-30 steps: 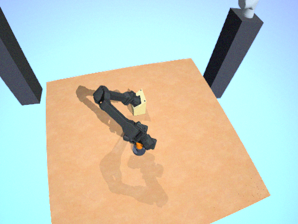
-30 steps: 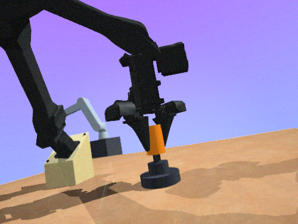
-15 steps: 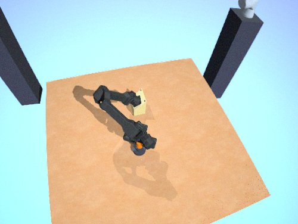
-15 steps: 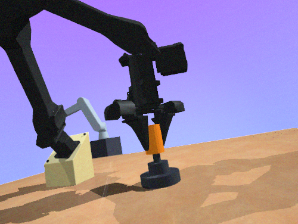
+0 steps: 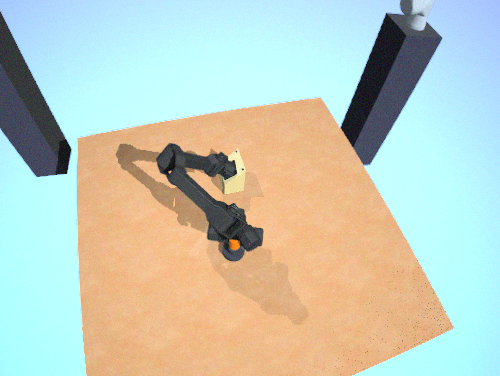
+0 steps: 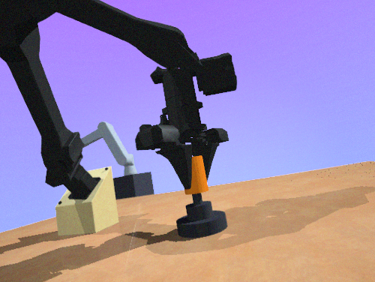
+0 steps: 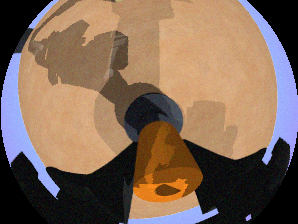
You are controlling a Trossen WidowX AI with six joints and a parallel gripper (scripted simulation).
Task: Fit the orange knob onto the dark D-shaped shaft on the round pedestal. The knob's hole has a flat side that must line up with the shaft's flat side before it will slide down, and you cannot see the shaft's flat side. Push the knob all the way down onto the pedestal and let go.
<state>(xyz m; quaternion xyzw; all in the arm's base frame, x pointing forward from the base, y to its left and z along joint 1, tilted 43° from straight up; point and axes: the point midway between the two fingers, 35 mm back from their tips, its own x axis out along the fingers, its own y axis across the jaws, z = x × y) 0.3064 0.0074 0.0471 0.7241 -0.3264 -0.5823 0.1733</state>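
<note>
Now: gripper tip 40 mm above the dark round pedestal. From my gripper tip the other things lie so: orange knob: 20 mm above.
</note>
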